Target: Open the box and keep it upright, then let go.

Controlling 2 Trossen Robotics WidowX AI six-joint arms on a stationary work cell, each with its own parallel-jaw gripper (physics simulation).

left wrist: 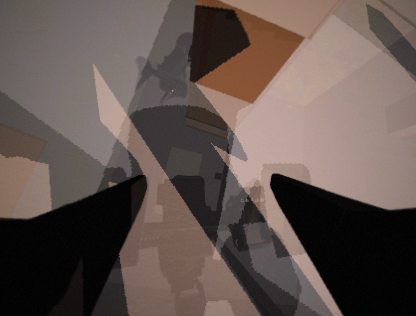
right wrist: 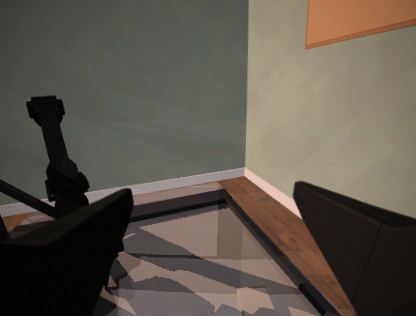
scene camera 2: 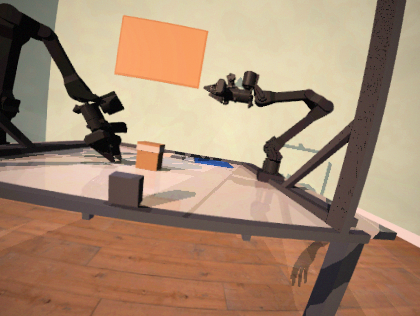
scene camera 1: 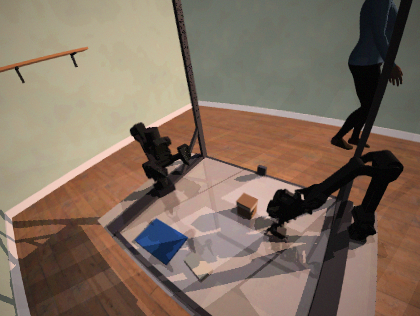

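Seen in the pictures: left gripper, fingertip midpoint: [left wrist: 210,180] [scene camera 2: 117,161] [scene camera 1: 269,221]; right gripper, fingertip midpoint: [right wrist: 214,192] [scene camera 2: 206,91] [scene camera 1: 177,170]; left arm's base, origin of the base link: [scene camera 1: 357,233]; right arm's base, origin of the base link: [scene camera 2: 270,172] [scene camera 1: 163,184].
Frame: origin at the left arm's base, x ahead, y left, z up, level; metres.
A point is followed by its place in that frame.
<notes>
The brown box [scene camera 1: 247,207] [scene camera 2: 148,156] {x 0.478, y -0.013, z 0.026 m} [left wrist: 265,65] {x 0.442, y 0.006, z 0.019 m} with a pale band below its top stands upright on the table, its lid looking closed. My left gripper [scene camera 1: 276,233] [scene camera 2: 116,161] {x 0.369, y 0.035, z -0.013 m} [left wrist: 210,180] {x 0.369, y 0.035, z -0.013 m} is open and empty, low over the table beside the box, to its right in scene camera 1 and to its left in scene camera 2. In the left wrist view the box is beyond the fingertips, cut off by the top edge and partly in shadow. My right gripper [scene camera 2: 206,89] {x 0.669, y 0.185, z 0.333 m} [right wrist: 214,192] {x 0.669, y 0.185, z 0.333 m} is open and empty, raised well away from the box.
A blue flat panel [scene camera 1: 161,242] {x 0.777, y 0.316, z -0.012 m} [scene camera 2: 214,163] {x 0.789, y 0.250, z -0.012 m} and a pale flat block [scene camera 1: 198,267] {x 0.567, y 0.344, z -0.005 m} lie on the table. A small dark block [scene camera 1: 261,170] {x 0.482, y -0.265, z 0.019 m} [scene camera 2: 125,189] {x 0.483, y -0.289, z 0.015 m} stands at the table edge. Frame posts [scene camera 1: 190,75] {x 0.896, y -0.335, z 0.539 m} [scene camera 2: 367,110] {x 0.894, y -0.343, z 0.227 m} rise at the corners. A person [scene camera 1: 367,75] is behind the table.
</notes>
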